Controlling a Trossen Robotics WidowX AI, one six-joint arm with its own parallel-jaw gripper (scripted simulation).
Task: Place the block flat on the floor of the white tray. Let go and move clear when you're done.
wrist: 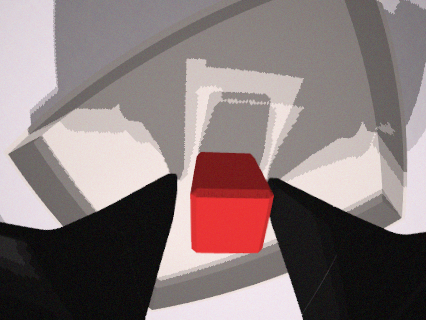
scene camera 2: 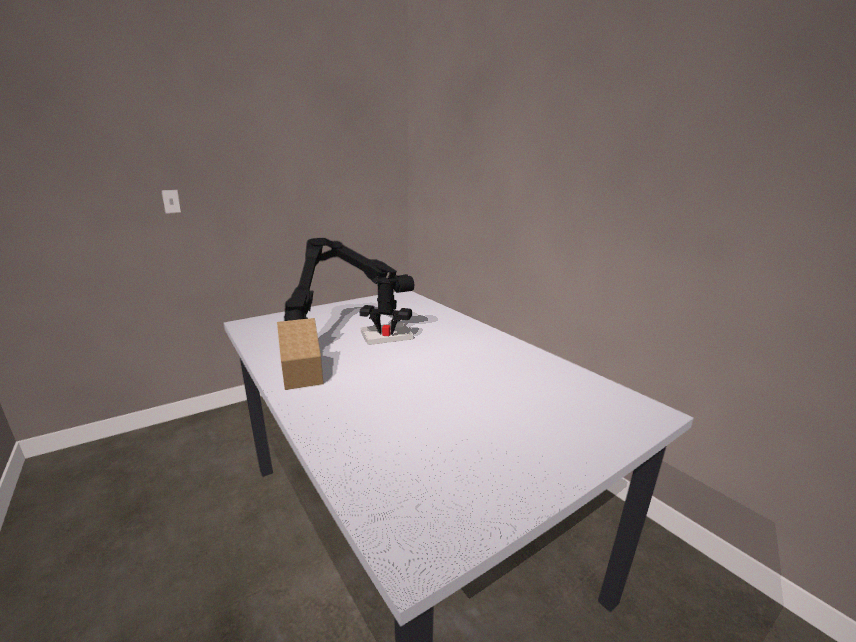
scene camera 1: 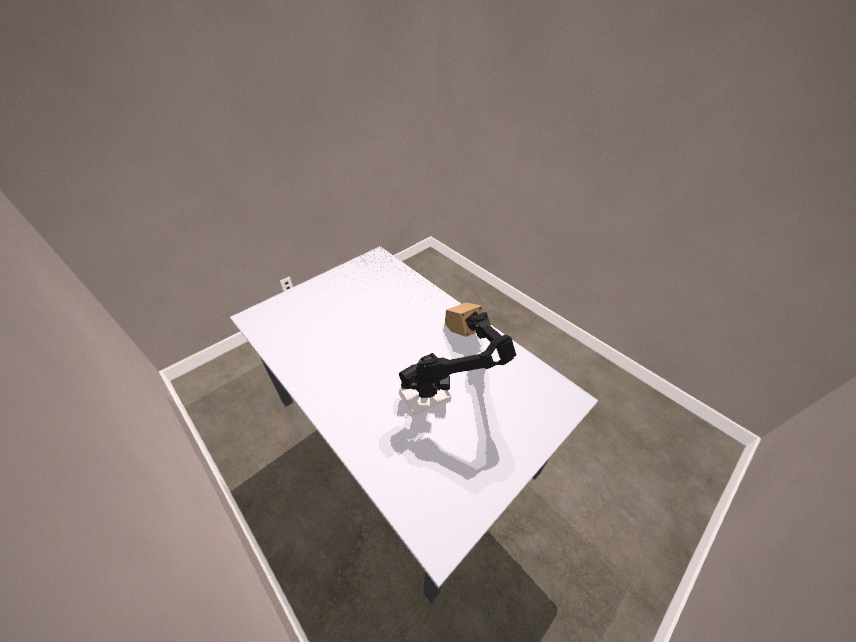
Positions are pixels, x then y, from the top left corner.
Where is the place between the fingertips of my gripper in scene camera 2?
386, 334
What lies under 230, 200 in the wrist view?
A red block.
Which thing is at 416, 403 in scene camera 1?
A white tray.
